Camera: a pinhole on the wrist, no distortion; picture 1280 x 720 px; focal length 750.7 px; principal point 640.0 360.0 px. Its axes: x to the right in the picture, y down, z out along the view. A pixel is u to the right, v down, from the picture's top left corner.
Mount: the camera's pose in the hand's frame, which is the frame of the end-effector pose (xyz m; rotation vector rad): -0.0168 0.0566 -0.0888 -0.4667 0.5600 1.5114
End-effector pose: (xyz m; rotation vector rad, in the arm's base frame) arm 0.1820 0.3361 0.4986 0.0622 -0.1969 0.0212
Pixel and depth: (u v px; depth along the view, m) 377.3 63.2 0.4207
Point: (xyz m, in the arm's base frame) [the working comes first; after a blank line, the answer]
In the camera's frame: -0.1472 -0.1663 0.4207

0.2854 0.5111 0.8620
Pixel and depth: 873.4 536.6 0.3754
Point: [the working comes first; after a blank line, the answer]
In the camera's frame: 0.1167 0.0883 0.3754

0.0587 0.7042 0.6432
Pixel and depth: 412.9 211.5 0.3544
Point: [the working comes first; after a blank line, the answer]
In the camera's frame: -0.1072 -0.0701 0.3544

0.2010 0.5071 0.7719
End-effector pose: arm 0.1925 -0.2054 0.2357 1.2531 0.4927 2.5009
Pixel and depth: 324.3 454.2 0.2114
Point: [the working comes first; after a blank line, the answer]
In the camera's frame: -0.0889 0.0265 0.2114

0.3055 -0.2986 0.3393
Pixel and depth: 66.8 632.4 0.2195
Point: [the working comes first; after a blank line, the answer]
In the camera's frame: -0.1676 0.0796 0.2195

0.3875 -0.2591 0.3111
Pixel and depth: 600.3 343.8 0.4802
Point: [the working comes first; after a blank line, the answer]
In the camera's frame: -0.0254 -0.0104 0.4802

0.3922 -0.4405 0.5628
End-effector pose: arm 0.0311 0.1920 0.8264 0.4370 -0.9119 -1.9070
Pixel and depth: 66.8 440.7 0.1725
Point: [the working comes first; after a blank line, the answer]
In the camera's frame: -0.1317 0.0185 0.1725

-0.0041 0.2492 0.9528
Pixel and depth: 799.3 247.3 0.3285
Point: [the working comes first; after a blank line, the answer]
In the camera's frame: 0.0697 -0.0493 0.3285

0.1153 0.1152 1.1459
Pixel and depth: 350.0 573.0 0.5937
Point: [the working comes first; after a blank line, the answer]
In the camera's frame: -0.2293 0.1685 0.5937

-0.0860 0.4722 1.3439
